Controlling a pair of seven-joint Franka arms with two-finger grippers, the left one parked.
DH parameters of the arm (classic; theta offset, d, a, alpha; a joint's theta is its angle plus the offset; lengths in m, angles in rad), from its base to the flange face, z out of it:
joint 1: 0 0.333 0 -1.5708
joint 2: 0 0 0 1.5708
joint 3: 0 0.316 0.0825 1.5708
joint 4: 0 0 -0.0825 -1.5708
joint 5: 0 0.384 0 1.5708
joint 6: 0 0 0.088 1.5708
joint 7: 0 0.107 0 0
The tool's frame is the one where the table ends.
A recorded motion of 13 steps. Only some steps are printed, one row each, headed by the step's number.
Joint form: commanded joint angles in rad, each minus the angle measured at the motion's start. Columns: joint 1, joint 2, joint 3, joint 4, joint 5, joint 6, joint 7.
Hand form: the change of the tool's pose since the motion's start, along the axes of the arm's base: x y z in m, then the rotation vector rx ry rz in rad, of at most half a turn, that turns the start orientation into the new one. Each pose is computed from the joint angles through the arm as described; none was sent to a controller.
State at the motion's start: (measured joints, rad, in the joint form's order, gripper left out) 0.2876 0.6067 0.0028 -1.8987 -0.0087 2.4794 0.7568
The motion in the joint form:
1: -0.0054 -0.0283 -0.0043 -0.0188 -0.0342 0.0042 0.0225
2: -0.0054 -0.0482 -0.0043 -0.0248 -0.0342 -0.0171 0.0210
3: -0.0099 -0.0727 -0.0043 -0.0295 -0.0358 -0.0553 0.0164
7: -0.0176 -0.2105 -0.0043 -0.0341 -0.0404 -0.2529 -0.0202
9: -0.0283 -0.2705 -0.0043 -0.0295 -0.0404 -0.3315 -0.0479
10: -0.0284 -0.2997 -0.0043 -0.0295 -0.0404 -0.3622 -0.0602
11: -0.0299 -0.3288 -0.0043 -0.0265 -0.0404 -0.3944 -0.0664
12: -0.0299 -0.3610 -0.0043 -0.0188 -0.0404 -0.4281 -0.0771
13: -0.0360 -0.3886 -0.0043 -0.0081 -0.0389 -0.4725 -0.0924
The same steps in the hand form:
1: -0.0004 -0.0062 0.0109 -0.0183 -0.0200 -0.0040
2: -0.0020 -0.0068 0.0192 -0.0210 -0.0131 -0.0030
3: -0.0037 -0.0104 0.0294 -0.0282 0.0041 -0.0025
7: -0.0126 -0.0192 0.0967 -0.0528 0.0648 0.0241
9: -0.0157 -0.0273 0.1291 -0.0565 0.0791 0.0383
10: -0.0185 -0.0284 0.1444 -0.0569 0.0809 0.0492
11: -0.0210 -0.0301 0.1608 -0.0573 0.0810 0.0526
12: -0.0231 -0.0309 0.1809 -0.0560 0.0752 0.0618
13: -0.0254 -0.0355 0.1988 -0.0559 0.0820 0.0684

